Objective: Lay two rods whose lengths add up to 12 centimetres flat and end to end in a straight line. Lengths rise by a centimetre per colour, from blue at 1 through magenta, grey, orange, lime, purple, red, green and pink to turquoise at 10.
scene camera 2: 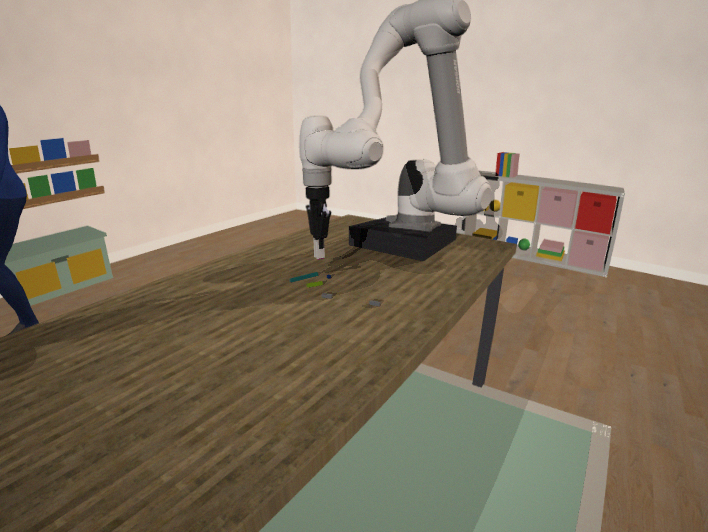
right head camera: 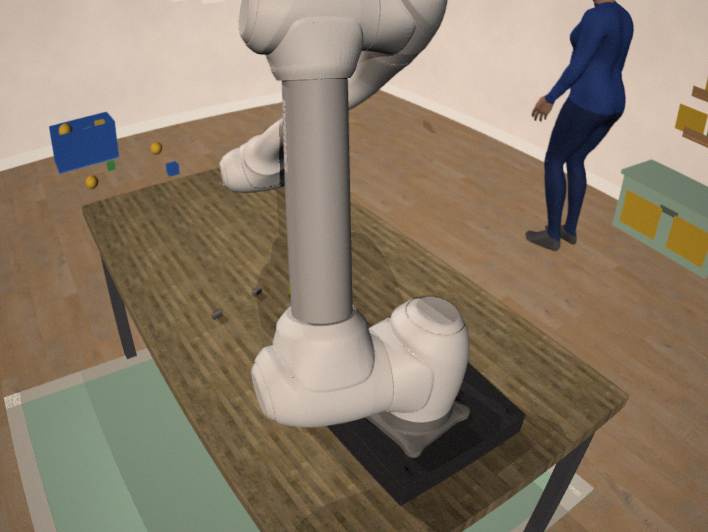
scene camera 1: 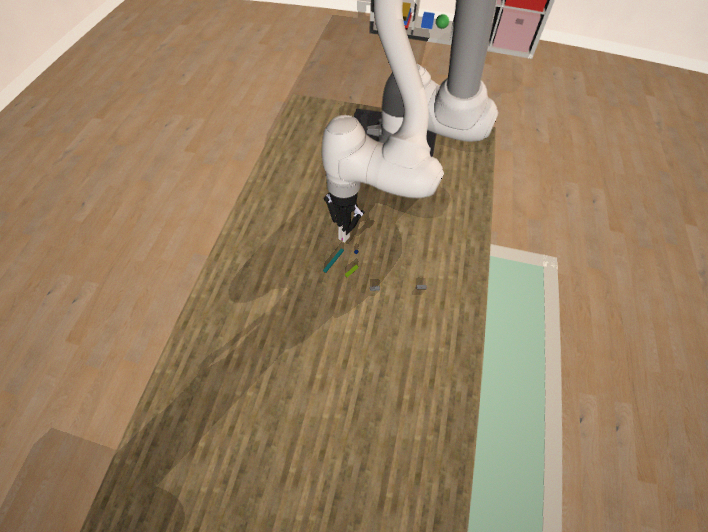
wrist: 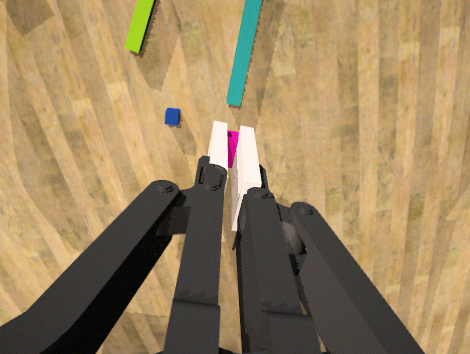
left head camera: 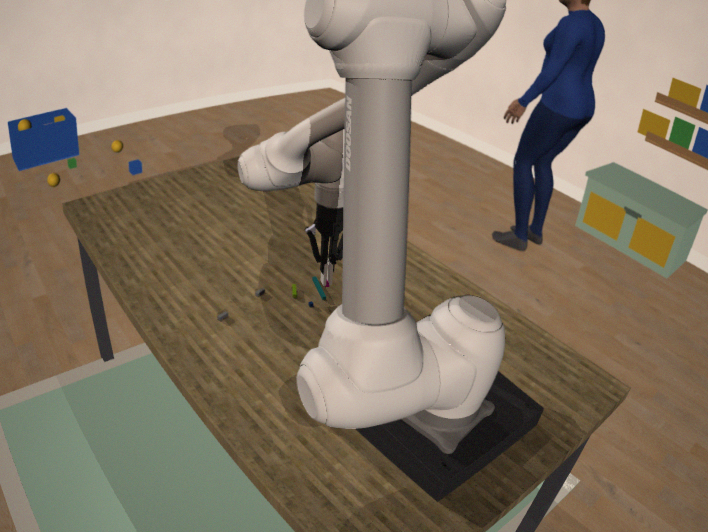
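Pixels of known places: gripper, fingertip midpoint: point(scene camera 2: 319, 257) point(scene camera 1: 344, 238) point(wrist: 229, 145) point(left head camera: 326, 282); arm's base, origin of the base link: point(scene camera 2: 415, 225) point(right head camera: 411, 411) point(left head camera: 439, 408).
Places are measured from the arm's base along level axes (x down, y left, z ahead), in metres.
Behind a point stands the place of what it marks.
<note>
My gripper point(left head camera: 326, 276) @[y -0.173, x 0.010, z 0.489 m] point(scene camera 1: 343, 233) @[y -0.173, x 0.010, z 0.489 m] point(scene camera 2: 319, 249) @[y -0.173, x 0.010, z 0.489 m] point(wrist: 229, 145) @[y -0.173, x 0.010, z 0.489 m] is shut on the magenta rod point(wrist: 232, 147) @[y -0.175, x 0.005, z 0.489 m] and holds it above the table, just off the near end of the turquoise rod in the wrist view. The turquoise rod point(left head camera: 319, 288) @[y -0.197, x 0.062, z 0.532 m] point(scene camera 1: 333, 260) @[y -0.203, x 0.062, z 0.542 m] point(scene camera 2: 303, 277) @[y -0.201, x 0.066, z 0.547 m] point(wrist: 245, 52) @[y -0.198, x 0.062, z 0.528 m] lies flat. The magenta rod points roughly along it; pads hide its sides. A lime rod point(left head camera: 294, 290) @[y -0.138, x 0.062, z 0.570 m] point(scene camera 1: 351, 270) @[y -0.142, x 0.062, z 0.575 m] point(scene camera 2: 314, 284) @[y -0.139, x 0.065, z 0.579 m] point(wrist: 140, 25) @[y -0.138, x 0.062, z 0.568 m] and a small blue rod point(left head camera: 310, 304) @[y -0.128, x 0.065, z 0.499 m] point(scene camera 1: 356, 251) @[y -0.132, x 0.062, z 0.502 m] point(scene camera 2: 329, 276) @[y -0.129, x 0.065, z 0.502 m] point(wrist: 172, 116) @[y -0.134, x 0.062, z 0.502 m] lie left of it in the wrist view. The arm hides the gripper in the right head view.
Two small grey pieces lie farther out, one point(left head camera: 259, 292) @[y -0.060, x 0.064, z 0.627 m] point(right head camera: 256, 291) @[y -0.062, x 0.063, z 0.627 m] point(scene camera 1: 374, 288) @[y -0.066, x 0.063, z 0.632 m] point(scene camera 2: 327, 296) @[y -0.061, x 0.066, z 0.635 m] nearer the lime rod and another point(left head camera: 222, 315) @[y 0.083, x 0.062, z 0.610 m] point(right head camera: 216, 314) @[y 0.084, x 0.063, z 0.610 m] point(scene camera 1: 421, 287) @[y 0.080, x 0.064, z 0.616 m] point(scene camera 2: 374, 303) @[y 0.081, x 0.066, z 0.618 m] nearer the table's edge. The arm's black base plate point(left head camera: 515, 397) @[y -0.159, x 0.010, z -0.105 m] point(right head camera: 497, 400) @[y -0.167, x 0.010, z -0.104 m] stands on the table.
</note>
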